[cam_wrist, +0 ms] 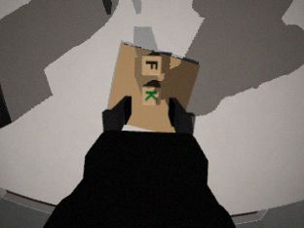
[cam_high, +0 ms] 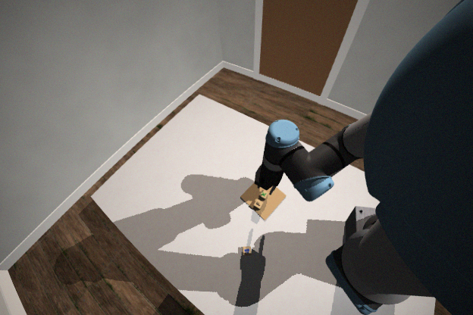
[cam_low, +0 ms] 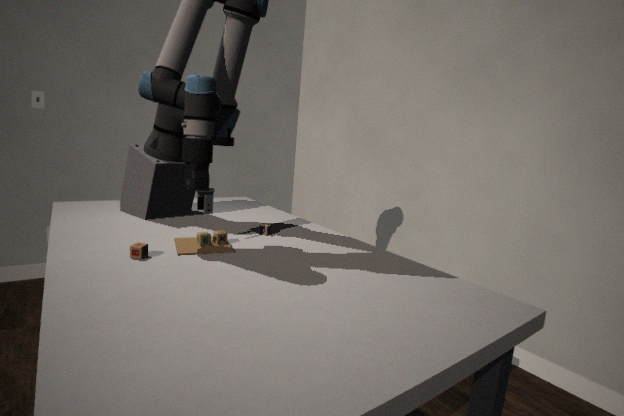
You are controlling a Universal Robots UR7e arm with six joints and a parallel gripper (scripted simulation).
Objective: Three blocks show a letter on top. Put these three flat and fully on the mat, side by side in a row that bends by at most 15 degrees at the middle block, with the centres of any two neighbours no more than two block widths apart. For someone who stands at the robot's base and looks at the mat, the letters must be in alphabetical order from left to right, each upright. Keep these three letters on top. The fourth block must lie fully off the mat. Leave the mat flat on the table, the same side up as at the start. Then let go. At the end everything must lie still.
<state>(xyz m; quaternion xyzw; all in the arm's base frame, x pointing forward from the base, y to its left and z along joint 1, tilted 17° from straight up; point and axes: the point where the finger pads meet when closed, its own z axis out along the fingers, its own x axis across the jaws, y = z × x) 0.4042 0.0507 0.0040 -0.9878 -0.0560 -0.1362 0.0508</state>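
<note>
My gripper is now 5 cm short of the block, 16 cm to the left of it and 10 cm above it. Also, from my hand: tan mat 11 cm below.
</note>
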